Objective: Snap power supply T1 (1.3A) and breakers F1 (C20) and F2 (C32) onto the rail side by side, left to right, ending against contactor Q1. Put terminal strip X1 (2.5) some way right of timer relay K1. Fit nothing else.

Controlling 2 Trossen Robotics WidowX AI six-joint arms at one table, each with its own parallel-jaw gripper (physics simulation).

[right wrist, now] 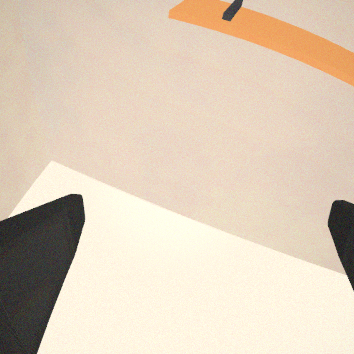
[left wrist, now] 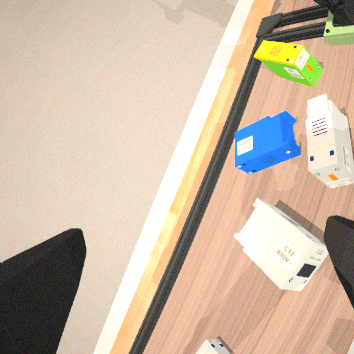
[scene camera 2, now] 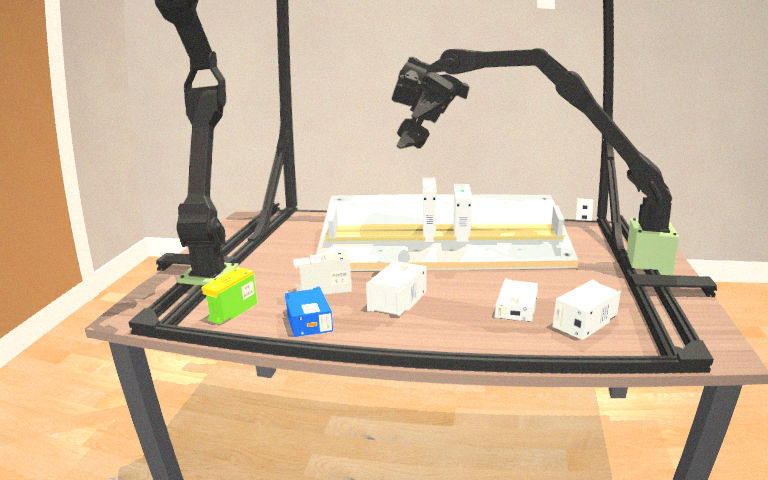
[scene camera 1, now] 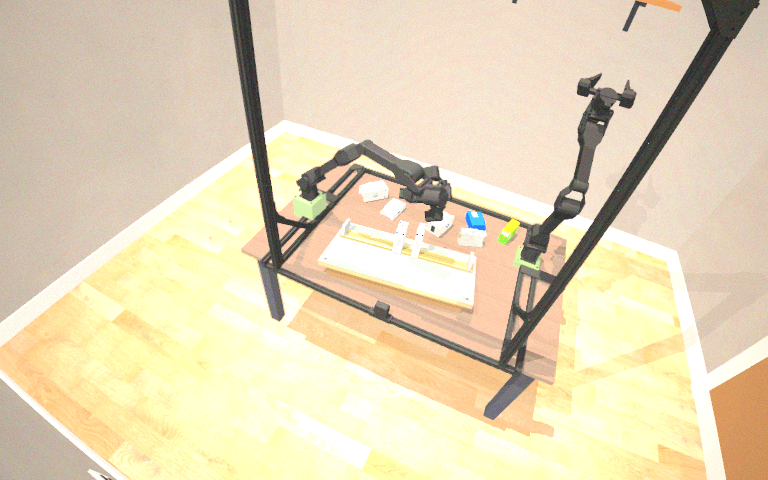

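Observation:
A yellow rail carries two upright white modules, one left of the other in scene camera 1, a gap between them; their labels are unreadable. Breaker C32 lies on the table. A beige block, seemingly marked 2.5, lies nearby. A large white block and a smaller one lie towards the left arm's base, markings unreadable. My left gripper is open above the parts. My right gripper is open, raised high.
A blue block and a green-yellow block lie near the right arm's base. The rail has upright end pieces and sits on a white board. A black frame surrounds the work area.

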